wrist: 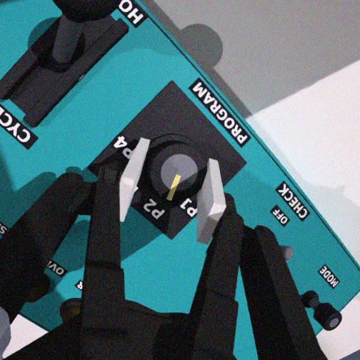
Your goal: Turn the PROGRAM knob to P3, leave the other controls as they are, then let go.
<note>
In view: the gripper (174, 165) and a teal control panel (130, 78).
</note>
